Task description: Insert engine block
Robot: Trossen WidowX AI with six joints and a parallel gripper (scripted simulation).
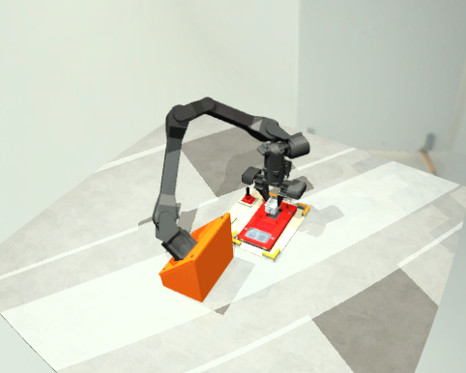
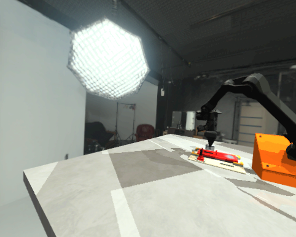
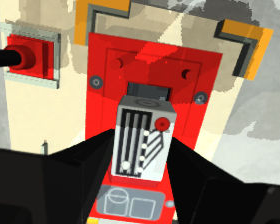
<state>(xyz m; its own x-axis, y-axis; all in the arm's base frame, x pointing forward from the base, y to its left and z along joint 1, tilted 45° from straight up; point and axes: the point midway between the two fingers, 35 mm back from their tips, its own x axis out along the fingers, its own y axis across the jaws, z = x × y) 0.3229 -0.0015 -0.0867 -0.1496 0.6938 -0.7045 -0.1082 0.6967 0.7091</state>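
Right now the engine block is 10 mm below my gripper tip.
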